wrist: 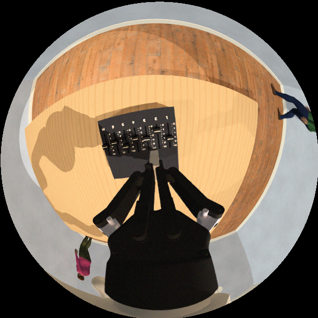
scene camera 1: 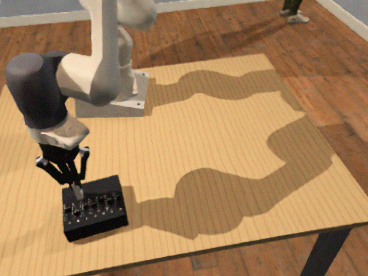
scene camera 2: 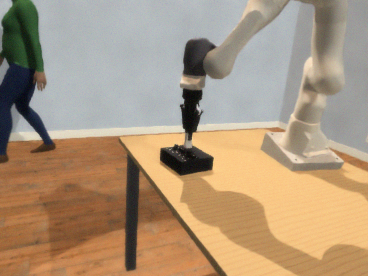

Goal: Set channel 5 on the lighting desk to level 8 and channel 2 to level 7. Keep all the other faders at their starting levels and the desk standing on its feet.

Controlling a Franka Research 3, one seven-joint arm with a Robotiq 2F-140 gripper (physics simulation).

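The black lighting desk (scene camera 1: 97,229) (scene camera 2: 199,164) (wrist: 127,166) stands flat on the table. In the wrist view its labels read 1 to 6 and M from right to left. The channel 5 fader (wrist: 126,147) sits low in its slot, toward the robot's side. The channel 2 fader (wrist: 157,131) sits near its numeral. My gripper (scene camera 1: 78,192) (scene camera 2: 188,143) (wrist: 154,156) is shut and empty, pointing down over the desk, with its tips at the robot-side end of the channel 2 slot. Whether the tips touch the desk, and the exact fader levels, I cannot tell.
The other faders stand at mixed heights close beside these two. The desk is on the wooden table (scene camera 1: 165,145) (scene camera 2: 250,165) (wrist: 215,135), near its edge. The robot's base (scene camera 1: 112,109) (scene camera 2: 310,161) is at the table's far side in scene camera 1. People stand beyond the table.
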